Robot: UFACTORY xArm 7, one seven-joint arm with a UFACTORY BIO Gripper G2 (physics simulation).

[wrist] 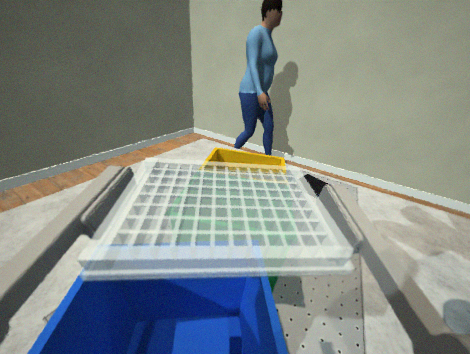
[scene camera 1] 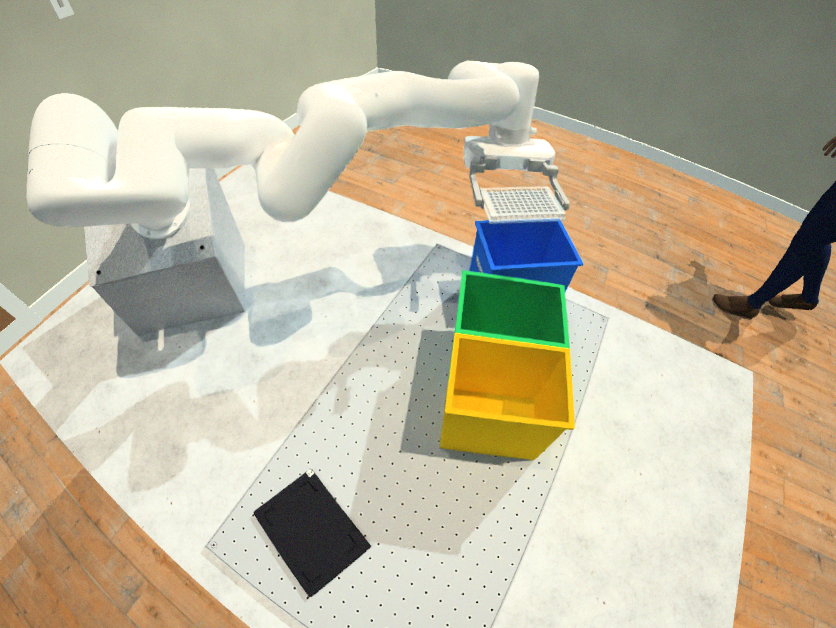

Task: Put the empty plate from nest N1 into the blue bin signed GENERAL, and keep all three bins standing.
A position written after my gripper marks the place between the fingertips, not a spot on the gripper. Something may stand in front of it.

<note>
I see my gripper [scene camera 1: 523, 206], a plate [scene camera 1: 505, 205] and a black nest [scene camera 1: 310, 530].
The plate also shows in the wrist view [wrist: 177, 219]. My gripper also shows in the wrist view [wrist: 229, 184].
</note>
